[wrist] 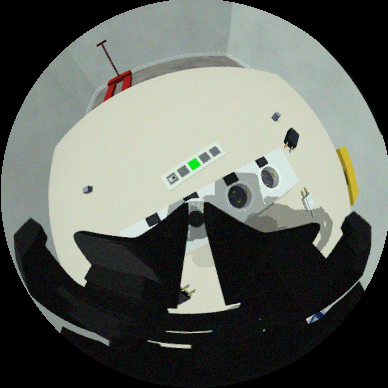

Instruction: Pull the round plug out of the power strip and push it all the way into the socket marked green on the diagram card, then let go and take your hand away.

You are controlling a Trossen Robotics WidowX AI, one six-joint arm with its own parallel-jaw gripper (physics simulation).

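Places are measured from the arm's base along level axes (x ahead, y left, z up), in metres.
Pixels of known places: gripper, fingertip midpoint: [195, 206].
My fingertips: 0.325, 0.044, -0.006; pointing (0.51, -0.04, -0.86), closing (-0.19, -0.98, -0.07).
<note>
Behind a point stands the place of what it marks, as x, y, z.
My gripper [195, 206] @[0.325, 0.044, -0.006] is shut on the round plug [196, 218] @[0.317, 0.045, 0.012], whose pale body and dark round middle show between the two black fingertips. The plug is over the middle-left part of the white power strip [288, 167] @[0.357, -0.140, -0.071]; the fingers hide whether its pins are in a socket. Two dark round sockets [239, 195] @[0.329, -0.030, -0.089] [270, 177] @[0.348, -0.102, -0.089] show to the right of the fingers. The left part of the strip is mostly hidden behind the left finger. The diagram card [201, 167] @[0.401, 0.019, -0.120] lies beyond the strip, with five squares in a row; the middle square [194, 164] @[0.410, 0.031, -0.120] is green, and the leftmost bears a small mark.
A black plug [291, 138] @[0.437, -0.228, -0.099] and a white plug [307, 201] @[0.274, -0.221, -0.109] lie near the strip's right end. Another dark plug [184, 296] @[0.146, 0.107, -0.108] shows between the fingers, nearer the arm. Small grey cubes [276, 116] @[0.514, -0.223, -0.104] [87, 189] @[0.418, 0.309, -0.108] lie on the table. A yellow object [348, 176] is at the right edge.
</note>
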